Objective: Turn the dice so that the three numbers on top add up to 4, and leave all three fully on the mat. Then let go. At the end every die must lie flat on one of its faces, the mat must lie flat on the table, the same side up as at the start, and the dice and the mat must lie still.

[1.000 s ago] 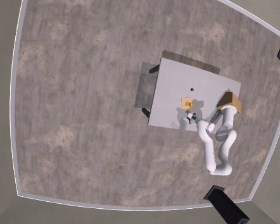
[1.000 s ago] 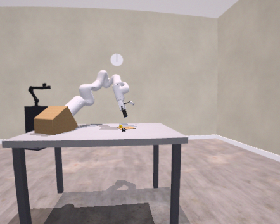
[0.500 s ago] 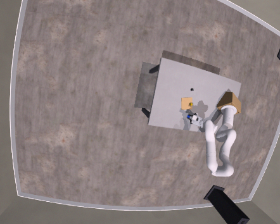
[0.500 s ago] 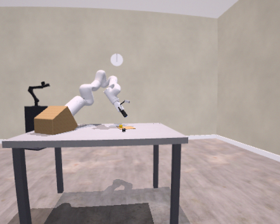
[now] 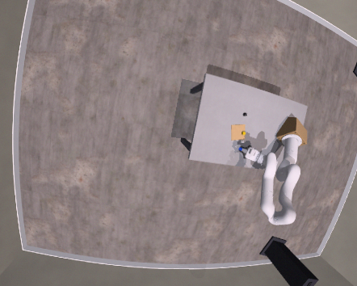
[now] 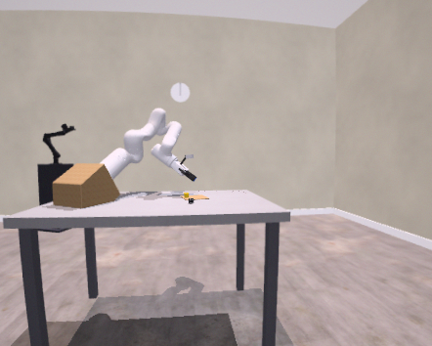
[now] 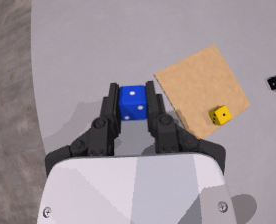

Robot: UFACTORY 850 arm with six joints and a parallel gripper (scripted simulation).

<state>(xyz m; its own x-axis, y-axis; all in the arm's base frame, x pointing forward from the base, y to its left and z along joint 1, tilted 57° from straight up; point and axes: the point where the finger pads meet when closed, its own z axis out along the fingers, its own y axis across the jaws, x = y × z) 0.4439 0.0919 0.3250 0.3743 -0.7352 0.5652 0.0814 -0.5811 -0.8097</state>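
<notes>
The tan mat is 130 mm to the right of my hand, 110 mm below it and 50 mm ahead of it. The rest, counted from my hand: yellow die 140 mm to the right, 100 mm below; then black die 300 mm to the right, 100 mm below, 80 mm ahead; then blue die 10 mm below, 10 mm ahead.
</notes>
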